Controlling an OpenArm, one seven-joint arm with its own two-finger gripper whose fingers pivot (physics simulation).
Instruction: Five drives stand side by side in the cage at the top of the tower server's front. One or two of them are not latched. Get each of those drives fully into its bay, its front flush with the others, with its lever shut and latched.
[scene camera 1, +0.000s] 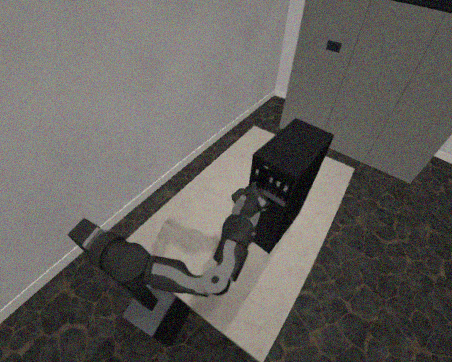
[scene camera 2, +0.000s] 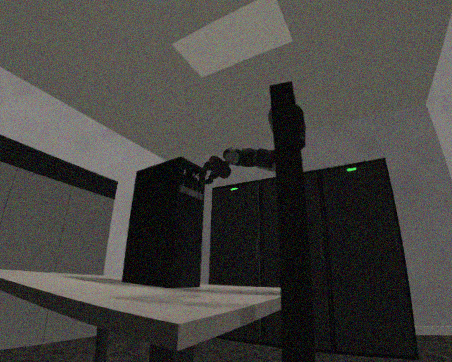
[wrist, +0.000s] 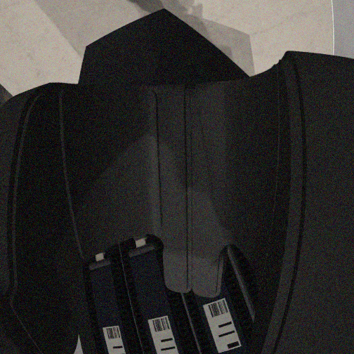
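Observation:
The black tower server (scene camera 1: 295, 150) (scene camera 2: 157, 230) (wrist: 160, 50) stands upright, with the drive cage at the top of its front. In the wrist view three drives show side by side with white labels: a left drive (wrist: 102, 295), a middle drive (wrist: 145, 280) and a right drive (wrist: 212, 312), whose label looks larger. The other drives and most of the levers are hidden behind the fingers or too dark to tell. My gripper (scene camera 1: 261, 196) (scene camera 2: 205, 176) (wrist: 202, 192) is shut with its fingertips together and nothing between them. The tips are close before the cage, over the upper part of the right drive.
The server stands on a pale table (scene camera 1: 320, 215) (scene camera 2: 100, 297). Grey cabinets (scene camera 1: 380, 75) are behind it. Dark cabinets (scene camera 2: 360, 250) with green lights stand beyond the arm's post (scene camera 2: 295, 240). A wall (scene camera 1: 125, 100) runs along the table's left side in scene camera 1.

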